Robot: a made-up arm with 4 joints. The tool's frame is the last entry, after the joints. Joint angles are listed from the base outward. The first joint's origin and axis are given. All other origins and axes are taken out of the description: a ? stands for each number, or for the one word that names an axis. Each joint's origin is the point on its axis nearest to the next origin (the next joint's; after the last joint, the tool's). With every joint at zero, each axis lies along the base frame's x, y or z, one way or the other. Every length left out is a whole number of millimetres.
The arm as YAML. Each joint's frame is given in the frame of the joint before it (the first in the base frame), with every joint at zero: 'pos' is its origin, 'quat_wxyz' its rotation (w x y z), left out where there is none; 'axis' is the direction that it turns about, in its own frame. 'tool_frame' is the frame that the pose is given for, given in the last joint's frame.
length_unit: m
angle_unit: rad
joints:
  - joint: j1
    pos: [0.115, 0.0, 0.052]
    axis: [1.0, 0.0, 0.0]
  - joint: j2
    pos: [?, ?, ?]
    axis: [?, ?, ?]
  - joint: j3
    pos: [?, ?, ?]
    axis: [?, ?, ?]
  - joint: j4
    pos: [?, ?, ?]
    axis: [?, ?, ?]
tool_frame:
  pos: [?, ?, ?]
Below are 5 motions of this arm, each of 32 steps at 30 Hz.
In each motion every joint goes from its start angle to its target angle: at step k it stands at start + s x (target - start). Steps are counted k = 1, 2, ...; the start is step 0. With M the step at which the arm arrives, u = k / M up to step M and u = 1 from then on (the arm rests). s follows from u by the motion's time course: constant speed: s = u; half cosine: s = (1 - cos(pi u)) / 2; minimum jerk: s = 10 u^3 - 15 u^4 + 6 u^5.
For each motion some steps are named. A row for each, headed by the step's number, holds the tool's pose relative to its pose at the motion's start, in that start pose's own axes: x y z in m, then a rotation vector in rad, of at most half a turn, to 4 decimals.
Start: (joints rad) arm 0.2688 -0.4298 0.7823 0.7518
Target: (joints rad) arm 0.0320 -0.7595 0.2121 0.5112
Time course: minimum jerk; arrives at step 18
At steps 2, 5, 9, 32:
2: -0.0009 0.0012 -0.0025 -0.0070 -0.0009 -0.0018
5: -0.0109 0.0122 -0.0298 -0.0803 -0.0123 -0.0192
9: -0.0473 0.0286 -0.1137 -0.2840 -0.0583 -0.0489
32: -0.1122 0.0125 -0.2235 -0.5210 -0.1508 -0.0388

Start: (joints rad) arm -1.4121 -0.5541 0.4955 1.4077
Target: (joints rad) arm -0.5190 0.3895 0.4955 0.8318
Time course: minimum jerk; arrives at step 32
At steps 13, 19, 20, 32:
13: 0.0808 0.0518 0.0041 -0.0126 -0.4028 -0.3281
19: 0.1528 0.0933 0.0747 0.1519 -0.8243 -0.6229
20: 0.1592 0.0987 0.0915 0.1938 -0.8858 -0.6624
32: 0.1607 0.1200 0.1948 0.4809 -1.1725 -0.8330

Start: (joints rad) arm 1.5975 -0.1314 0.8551 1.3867
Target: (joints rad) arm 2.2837 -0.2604 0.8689 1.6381
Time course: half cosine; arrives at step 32
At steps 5, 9, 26, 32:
5: -0.0041 -0.0031 0.0011 -0.0010 -0.0211 0.0501
9: -0.0117 -0.0103 0.0030 -0.0050 -0.0652 0.1552
26: -0.0285 -0.0617 0.0100 -0.0859 -0.3262 0.7708
32: -0.0273 -0.0675 0.0112 -0.1016 -0.3561 0.8404

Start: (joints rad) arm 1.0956 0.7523 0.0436 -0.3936
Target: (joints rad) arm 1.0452 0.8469 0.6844 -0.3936
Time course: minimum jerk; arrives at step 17
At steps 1, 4, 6, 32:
1: 0.0003 0.0002 0.0003 -0.0005 0.0010 -0.0002
4: 0.0123 0.0079 0.0124 -0.0230 0.0486 -0.0086
6: 0.0351 0.0217 0.0322 -0.0612 0.1319 -0.0236
32: 0.1785 0.0910 0.1005 -0.2309 0.5582 -0.1024

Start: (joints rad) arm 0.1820 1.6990 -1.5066 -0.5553
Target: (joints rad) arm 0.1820 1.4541 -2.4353 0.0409
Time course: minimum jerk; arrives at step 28
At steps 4, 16, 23, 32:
4: -0.0041 -0.0068 -0.0030 0.0161 -0.0155 0.0142
16: -0.0615 -0.1375 -0.1516 0.3545 -0.4943 0.3295
23: -0.0461 -0.1571 -0.2589 0.4566 -0.7995 0.4403
32: -0.0416 -0.1569 -0.2729 0.4653 -0.8415 0.4512

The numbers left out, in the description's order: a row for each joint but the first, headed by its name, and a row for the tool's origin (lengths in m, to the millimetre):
j2: xyz 0.0 0.084 -0.256, axis 0.0 0.0 -1.0
j3: xyz -0.077 0.17 0.0, axis 0.0 1.0 0.0
j4: xyz -0.093 0.0 0.19, axis 0.0 0.0 1.0
tool: xyz -0.23 0.103 0.0

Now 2 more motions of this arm.
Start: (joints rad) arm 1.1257 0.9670 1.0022 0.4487
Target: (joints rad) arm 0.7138 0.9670 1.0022 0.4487
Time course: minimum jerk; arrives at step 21
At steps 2, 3, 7, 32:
2: 0.0005 0.0000 -0.0007 -0.0019 -0.0019 -0.0015
3: 0.0017 0.0000 -0.0023 -0.0061 -0.0058 -0.0046
7: 0.0158 -0.0008 -0.0199 -0.0547 -0.0527 -0.0414
32: 0.0830 -0.0192 -0.0853 -0.2605 -0.2509 -0.1971

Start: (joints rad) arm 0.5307 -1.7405 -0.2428 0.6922
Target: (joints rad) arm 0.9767 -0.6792 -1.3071 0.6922
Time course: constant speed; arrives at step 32
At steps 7, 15, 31, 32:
7: 0.0757 0.0664 -0.1312 -0.2771 -0.1982 -0.2162
15: 0.2075 0.0755 -0.2828 -0.6184 -0.3953 -0.4533
31: 0.5030 -0.1337 -0.4790 -1.3534 -0.6400 -0.9087
32: 0.5182 -0.1546 -0.4839 -1.4006 -0.6462 -0.9366

